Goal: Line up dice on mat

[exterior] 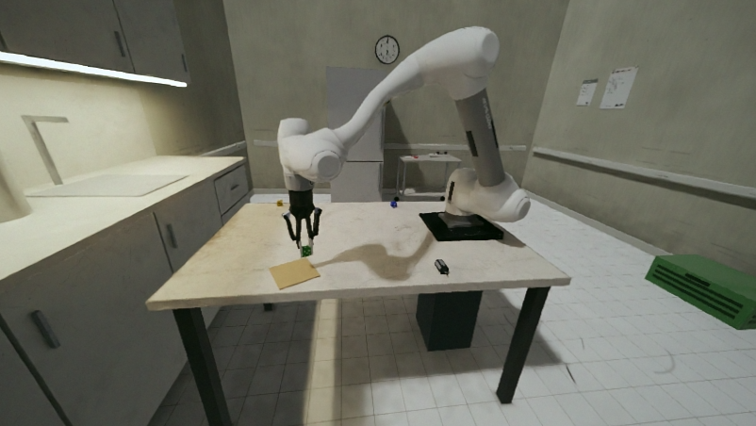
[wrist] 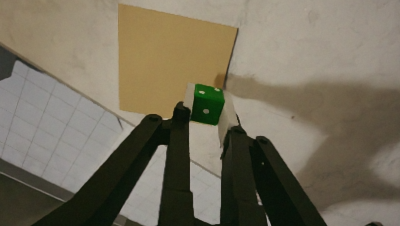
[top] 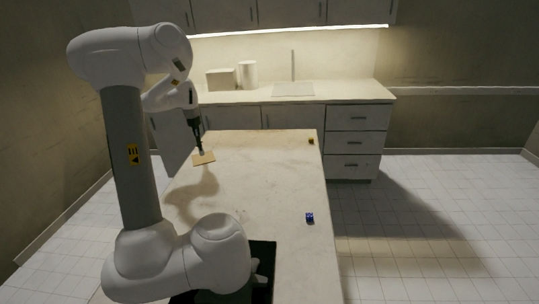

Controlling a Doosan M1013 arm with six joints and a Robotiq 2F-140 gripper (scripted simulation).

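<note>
Now: hand 40 mm short of the tan mat, 20 mm to the right of it and 90 mm above it. Round my hand: yellow die 260 mm ahead, 660 mm to the right, 80 mm below; then green die 20 mm below; then blue die 420 mm behind, 640 mm to the right, 80 mm below.
</note>
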